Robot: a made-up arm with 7 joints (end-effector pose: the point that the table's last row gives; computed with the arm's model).
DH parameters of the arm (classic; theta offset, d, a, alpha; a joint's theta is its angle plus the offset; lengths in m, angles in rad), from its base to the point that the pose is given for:
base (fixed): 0.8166 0 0.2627 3.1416
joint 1: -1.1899 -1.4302 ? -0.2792
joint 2: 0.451 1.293 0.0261 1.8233
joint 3: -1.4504 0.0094 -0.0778 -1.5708
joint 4: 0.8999 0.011 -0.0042 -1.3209
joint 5: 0 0.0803 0.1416 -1.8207
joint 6: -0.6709 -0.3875 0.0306 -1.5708
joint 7: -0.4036 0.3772 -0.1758 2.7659
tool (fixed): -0.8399 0.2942 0 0
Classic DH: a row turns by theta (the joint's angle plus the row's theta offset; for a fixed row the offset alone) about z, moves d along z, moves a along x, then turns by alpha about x.
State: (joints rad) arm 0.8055 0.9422 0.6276 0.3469 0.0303 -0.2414 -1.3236
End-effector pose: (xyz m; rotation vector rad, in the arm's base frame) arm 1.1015 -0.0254 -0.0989 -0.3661 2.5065 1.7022
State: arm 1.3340 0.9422 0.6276 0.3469 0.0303 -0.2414 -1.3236
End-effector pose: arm 0.8664 -0.4605 -0.0989 0.2773 2.3153 1.4796
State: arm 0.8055 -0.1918 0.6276 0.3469 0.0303 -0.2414 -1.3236
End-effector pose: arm 0.9986 0.4737 -0.1781 1.3234 -1.8737 -1.0203
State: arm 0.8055 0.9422 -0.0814 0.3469 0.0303 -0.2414 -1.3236
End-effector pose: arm 1.1316 -0.1104 0.3099 -0.6410 2.0371 1.1466
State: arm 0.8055 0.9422 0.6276 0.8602 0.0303 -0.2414 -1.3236
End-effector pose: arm 1.0549 -0.0195 -0.1936 -0.0511 1.9652 2.0801
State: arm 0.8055 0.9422 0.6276 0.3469 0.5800 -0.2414 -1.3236
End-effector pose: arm 0.9141 -0.2945 -0.0321 0.2348 2.3739 1.3241
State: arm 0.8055 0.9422 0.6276 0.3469 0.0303 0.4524 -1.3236
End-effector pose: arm 1.1069 0.0522 -0.0980 0.7059 -2.7422 -0.8398
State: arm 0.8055 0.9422 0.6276 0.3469 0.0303 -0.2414 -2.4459
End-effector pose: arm 0.9909 -0.1696 -0.2221 -1.1258 -2.4319 -1.1447
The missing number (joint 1, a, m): 0.1193
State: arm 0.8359 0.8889 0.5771 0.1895 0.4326 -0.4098 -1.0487
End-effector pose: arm 1.0090 -0.2096 0.0686 -0.3869 2.2572 1.3568
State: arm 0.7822 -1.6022 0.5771 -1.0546 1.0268 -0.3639 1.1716
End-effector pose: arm 0.4755 0.3332 0.3446 1.0596 2.4411 0.5355
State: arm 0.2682 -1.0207 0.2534 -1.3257 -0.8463 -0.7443 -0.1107
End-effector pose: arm 0.3013 0.5295 -0.2764 1.3419 0.5920 0.9640
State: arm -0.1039 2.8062 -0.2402 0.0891 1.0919 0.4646 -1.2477
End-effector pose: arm 0.0338 0.0653 0.1044 1.5877 1.6678 0.0881
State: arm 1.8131 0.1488 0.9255 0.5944 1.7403 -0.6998 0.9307
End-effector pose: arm 0.0616 -0.2006 0.2582 -1.0442 2.2724 -0.3321
